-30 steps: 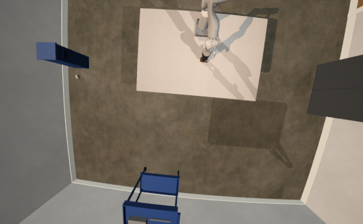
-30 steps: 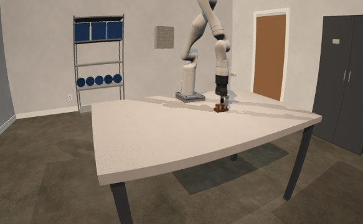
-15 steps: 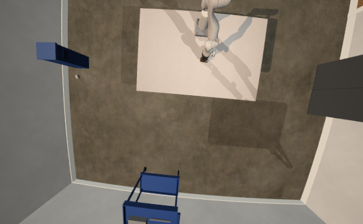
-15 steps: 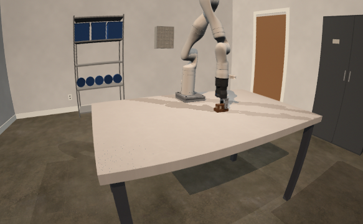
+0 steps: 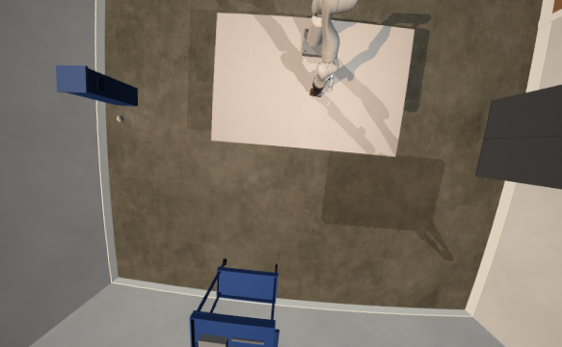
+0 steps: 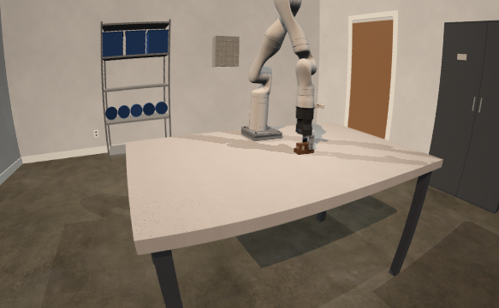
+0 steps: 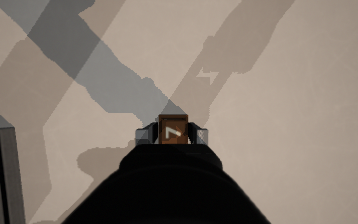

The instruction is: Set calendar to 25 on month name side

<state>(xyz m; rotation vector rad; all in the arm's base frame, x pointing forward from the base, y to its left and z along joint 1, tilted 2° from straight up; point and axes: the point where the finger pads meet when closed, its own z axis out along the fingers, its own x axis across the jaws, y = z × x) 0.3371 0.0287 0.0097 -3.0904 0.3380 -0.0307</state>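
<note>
The tray lies 30 mm below my hand and 20 mm to the right of it. The rest, counted from my hand: brown cube 30 mm to the right, 10 mm below, 10 mm behind.
</note>
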